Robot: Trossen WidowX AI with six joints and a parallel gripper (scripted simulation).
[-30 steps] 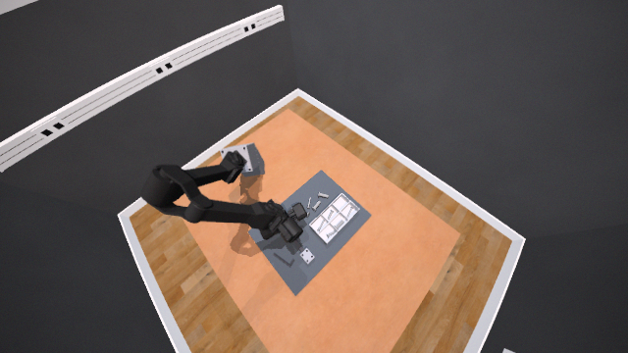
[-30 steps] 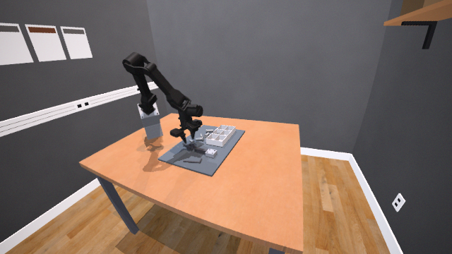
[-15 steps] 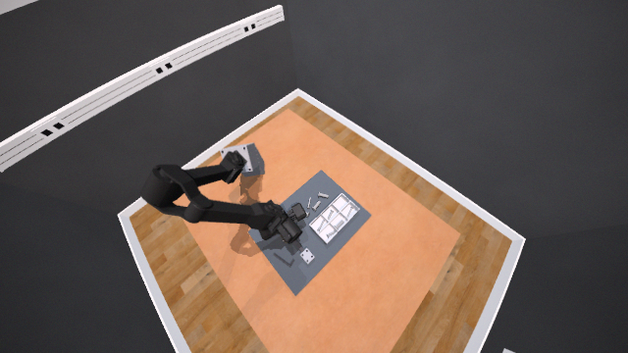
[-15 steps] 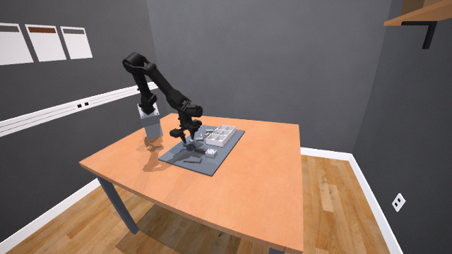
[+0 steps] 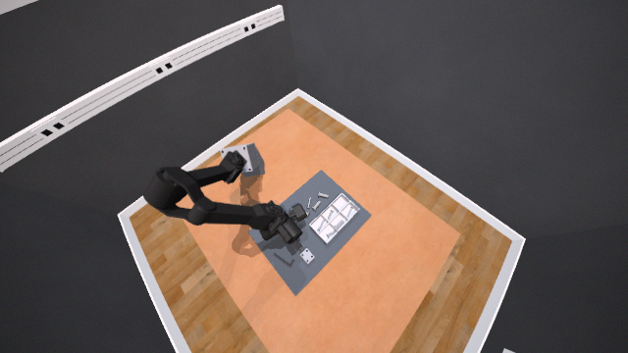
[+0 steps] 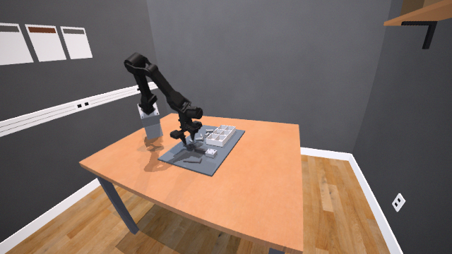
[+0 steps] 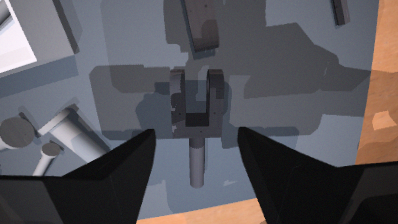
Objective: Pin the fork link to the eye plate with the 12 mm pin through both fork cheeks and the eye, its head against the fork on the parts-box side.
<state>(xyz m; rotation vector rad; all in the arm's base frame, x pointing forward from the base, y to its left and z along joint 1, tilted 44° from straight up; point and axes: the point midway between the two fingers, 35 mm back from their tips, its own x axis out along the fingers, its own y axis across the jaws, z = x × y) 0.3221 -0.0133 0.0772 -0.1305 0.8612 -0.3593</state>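
Now: hand 60 mm above the dark fork link. From my hand the other things lie so: grey mat: 70 mm ahead, 80 mm to the left, 80 mm below; thick headed pin: 10 mm ahead, 100 mm to the left, 60 mm below; dark flat bar: 70 mm ahead, 30 mm to the right, 60 mm below.
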